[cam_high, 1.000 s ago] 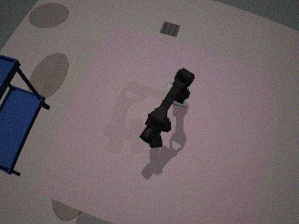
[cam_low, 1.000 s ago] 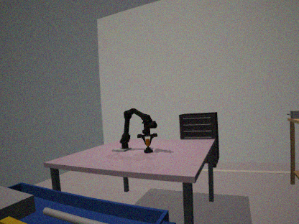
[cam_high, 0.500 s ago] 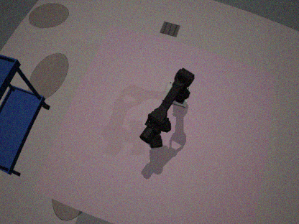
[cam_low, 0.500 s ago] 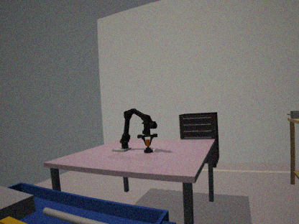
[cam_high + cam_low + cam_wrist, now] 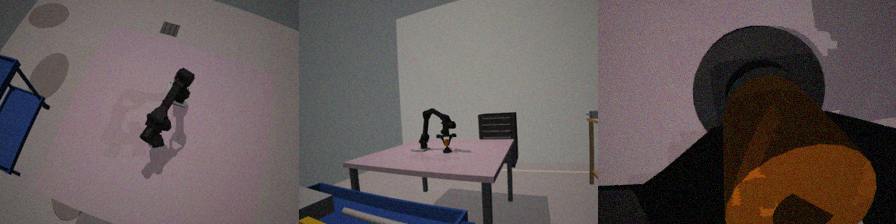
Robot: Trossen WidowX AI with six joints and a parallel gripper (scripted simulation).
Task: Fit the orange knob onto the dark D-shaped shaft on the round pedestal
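Now: the orange knob 20 mm above my gripper tip. Also, from my gripper tip: dark round pedestal: 40 mm below.
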